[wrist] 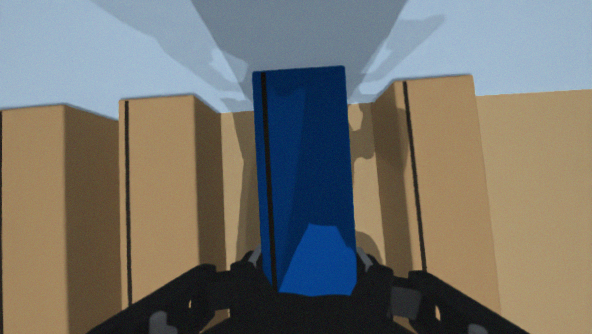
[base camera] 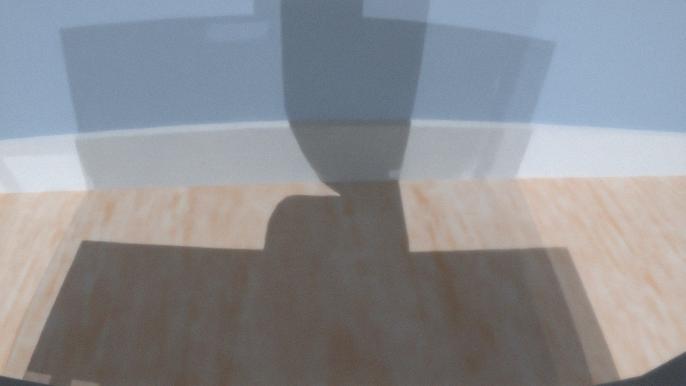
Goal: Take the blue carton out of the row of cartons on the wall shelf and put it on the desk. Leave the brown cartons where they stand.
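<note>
The blue carton stands upright in the middle of the wrist view, with a black stripe down its left side. My gripper is shut on the blue carton, with one finger at each side of its lower part. Brown cartons stand apart from it: one to the left, another at the far left, and one to the right. The carton's lower end is hidden by the gripper. The desk does not show in either view.
A tan surface shows behind and between the cartons, with the pale blue wall above it. In the base view are the blue wall, a white skirting board and the wood-patterned floor, crossed by shadows.
</note>
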